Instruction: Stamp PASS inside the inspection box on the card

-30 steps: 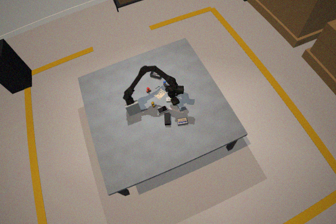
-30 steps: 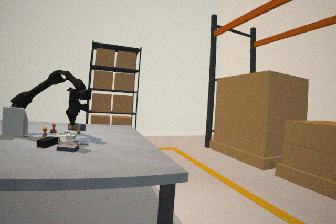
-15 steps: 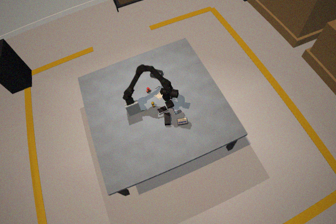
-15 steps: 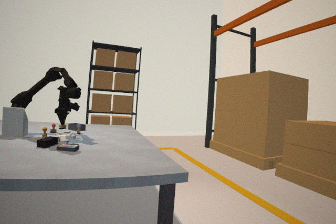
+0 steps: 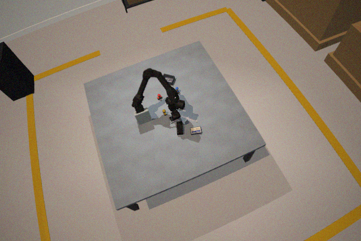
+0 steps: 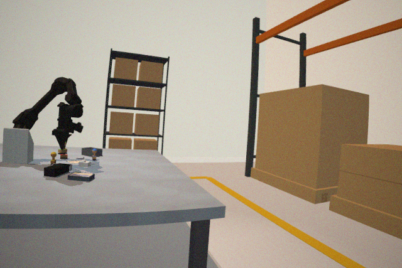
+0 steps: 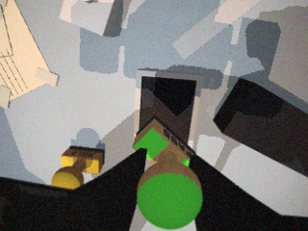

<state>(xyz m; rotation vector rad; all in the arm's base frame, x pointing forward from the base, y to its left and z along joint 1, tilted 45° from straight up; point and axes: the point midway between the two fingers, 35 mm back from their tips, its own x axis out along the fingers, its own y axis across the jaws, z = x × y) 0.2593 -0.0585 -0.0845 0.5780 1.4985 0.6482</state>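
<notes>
My gripper tip is 9 cm above the ink pad. Round my gripper tip: black block (1 cm ahead, 11 cm to the right, 8 cm below); yellow stamp (7 cm behind, 8 cm to the left, 7 cm below); green-knobbed stamp (right at my gripper tip).
</notes>
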